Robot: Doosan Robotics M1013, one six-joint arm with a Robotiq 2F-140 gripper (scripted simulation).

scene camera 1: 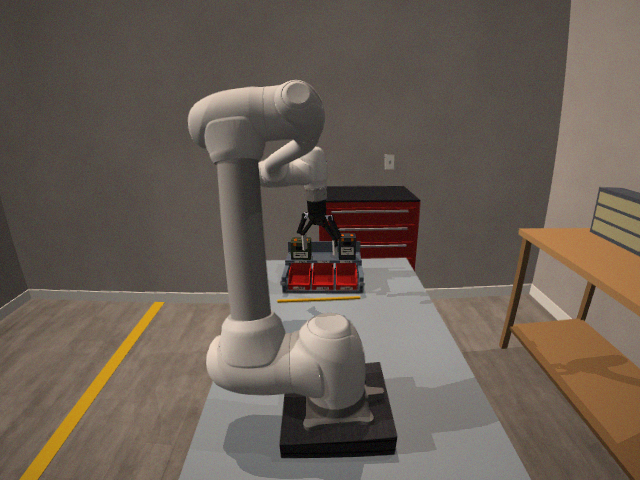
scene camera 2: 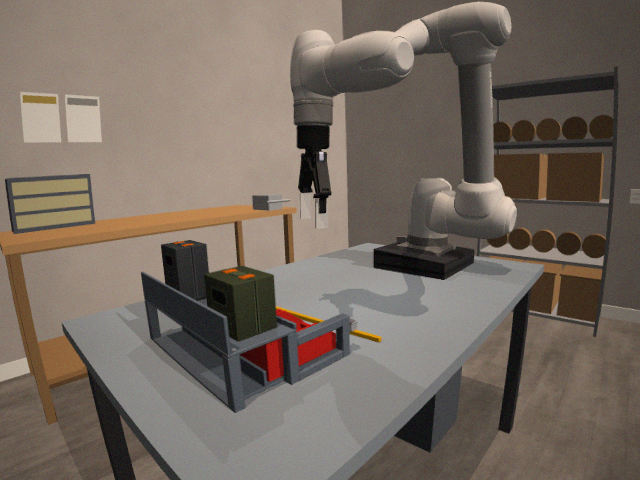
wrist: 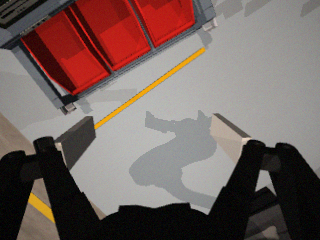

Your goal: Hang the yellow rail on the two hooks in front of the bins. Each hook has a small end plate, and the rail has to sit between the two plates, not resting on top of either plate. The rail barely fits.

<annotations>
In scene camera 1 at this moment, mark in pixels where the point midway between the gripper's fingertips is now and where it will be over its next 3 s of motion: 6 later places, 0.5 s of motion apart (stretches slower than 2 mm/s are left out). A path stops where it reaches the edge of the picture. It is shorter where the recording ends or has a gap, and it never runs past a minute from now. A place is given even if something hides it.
The gripper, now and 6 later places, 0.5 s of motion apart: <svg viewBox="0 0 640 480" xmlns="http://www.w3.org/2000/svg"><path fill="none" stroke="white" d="M319 251L320 259L320 271L319 278L318 281L317 280L318 279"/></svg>
</annotations>
